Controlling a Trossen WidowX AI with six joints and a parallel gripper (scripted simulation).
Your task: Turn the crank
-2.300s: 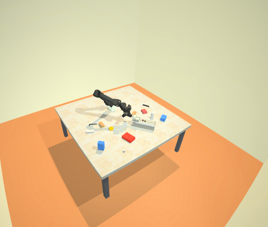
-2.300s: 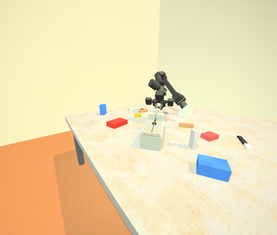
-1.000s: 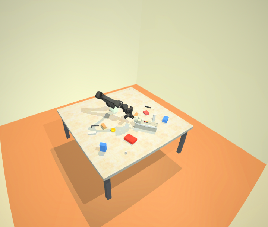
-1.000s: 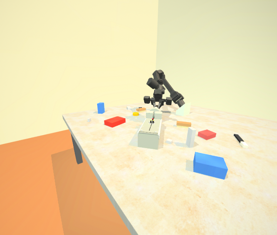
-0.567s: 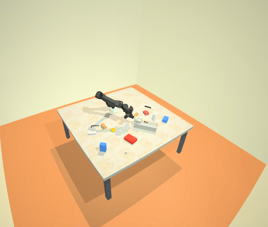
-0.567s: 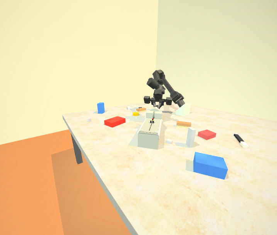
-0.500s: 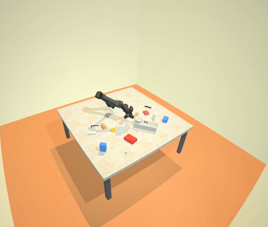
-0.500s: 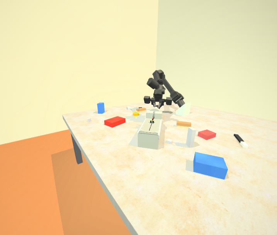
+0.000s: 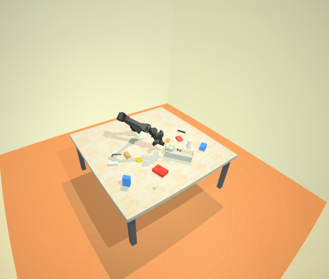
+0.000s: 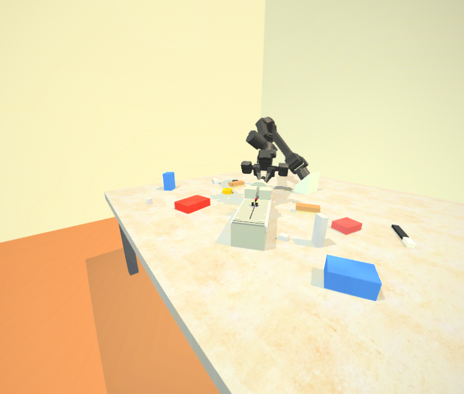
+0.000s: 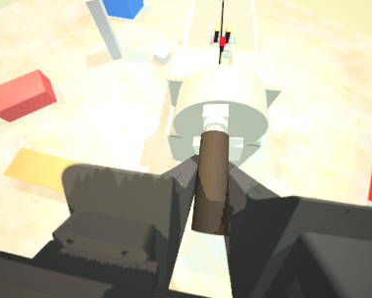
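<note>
Now: the crank 1 cm above my gripper tip. Round my gripper tip: brown crank handle (1 cm behind, 1 cm to the right, 2 cm above); then red pointer (11 cm ahead, 8 cm to the left, 1 cm below); then yellow disc (3 cm behind, 26 cm to the right, 9 cm below).
</note>
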